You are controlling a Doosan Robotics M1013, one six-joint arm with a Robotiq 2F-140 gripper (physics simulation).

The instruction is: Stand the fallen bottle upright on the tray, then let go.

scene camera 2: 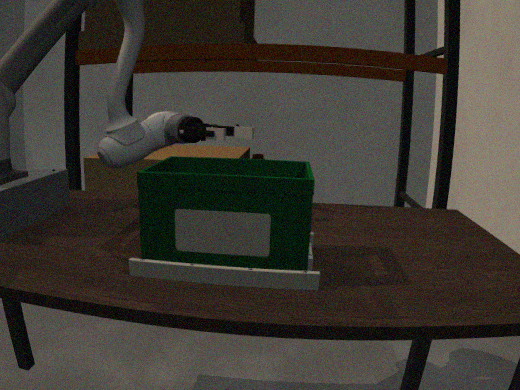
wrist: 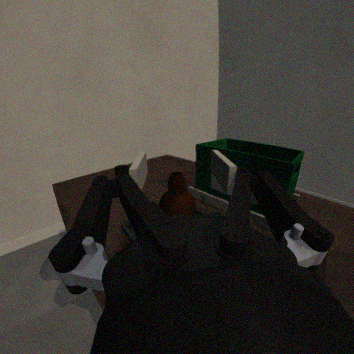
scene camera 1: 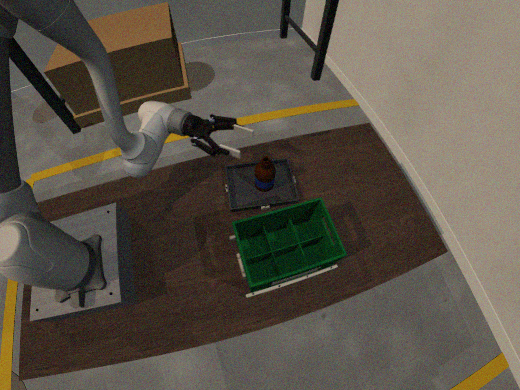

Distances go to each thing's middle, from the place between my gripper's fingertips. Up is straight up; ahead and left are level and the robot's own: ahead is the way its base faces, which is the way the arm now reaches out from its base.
The brown bottle (wrist: 176,200) lies 50 mm ahead of my hand, 50 mm to the right of it and 120 mm below it.
